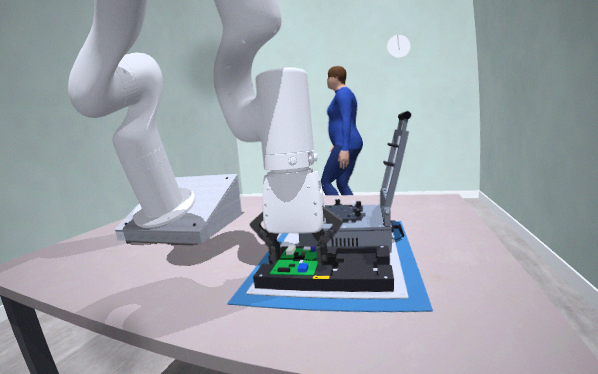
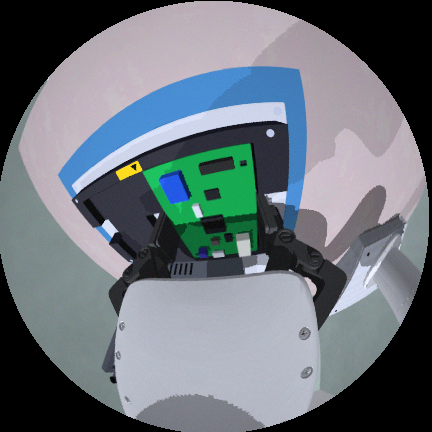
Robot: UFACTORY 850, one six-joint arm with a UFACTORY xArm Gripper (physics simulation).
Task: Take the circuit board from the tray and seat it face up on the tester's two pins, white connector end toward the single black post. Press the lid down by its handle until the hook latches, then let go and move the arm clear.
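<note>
The green circuit board (image 1: 295, 267) (image 2: 225, 192) lies face up and level, low at the left part of the black tray (image 1: 325, 285) (image 2: 200, 146). Whether it touches the tray floor cannot be told. Its white connector (image 1: 290, 249) (image 2: 243, 244) is at the end toward the tester. My gripper (image 1: 298, 256) (image 2: 212, 211) is shut on the board, with fingers at its two long sides. The grey tester (image 1: 360, 237) stands behind the tray; small black posts (image 1: 358, 206) show on top. Its lid (image 1: 395, 170) stands open, with the black handle (image 1: 404, 115) at the top.
A blue mat (image 1: 417, 300) (image 2: 225, 82) and a white sheet lie under the tray and tester. A black hook part (image 1: 397, 231) is at the tester's right side. A second arm's metal base (image 1: 215, 210) (image 2: 350, 280) stands at the left. A person in blue (image 1: 345, 120) is beyond the table.
</note>
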